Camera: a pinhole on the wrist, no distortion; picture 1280 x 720 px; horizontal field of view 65.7 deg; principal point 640.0 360.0 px. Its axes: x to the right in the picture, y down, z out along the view. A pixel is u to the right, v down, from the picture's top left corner.
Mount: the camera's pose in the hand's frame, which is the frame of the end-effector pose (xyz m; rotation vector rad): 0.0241 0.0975 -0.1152 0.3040 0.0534 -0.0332
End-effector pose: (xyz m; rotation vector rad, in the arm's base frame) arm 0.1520 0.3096 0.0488 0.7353 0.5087 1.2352
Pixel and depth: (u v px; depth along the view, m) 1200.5 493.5 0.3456
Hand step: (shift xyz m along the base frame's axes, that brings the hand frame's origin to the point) 0.1947 0.1852 0.1797
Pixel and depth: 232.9 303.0 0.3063
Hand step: 0.1079 -0.1256 0.1106
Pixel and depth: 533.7 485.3 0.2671
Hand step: 0.0762 -0.0169 0.1390
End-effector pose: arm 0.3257 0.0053 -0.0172 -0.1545 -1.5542 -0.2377
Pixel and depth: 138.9 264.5 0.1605
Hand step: -0.0276 0.0474 -0.0474
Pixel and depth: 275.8 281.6 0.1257
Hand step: 0.0086 0.0517 -0.0137
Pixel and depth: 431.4 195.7 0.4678
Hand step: -0.3316 -0.0304 -0.0566
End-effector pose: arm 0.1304 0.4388 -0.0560 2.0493 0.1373 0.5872
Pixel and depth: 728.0 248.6 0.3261
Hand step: 0.1477 -0.1022 -0.0834
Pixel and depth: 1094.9 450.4 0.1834
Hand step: 0.1228 -0.0382 0.0633
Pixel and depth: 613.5 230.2 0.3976
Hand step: 0.1506 -0.1471 -0.1533
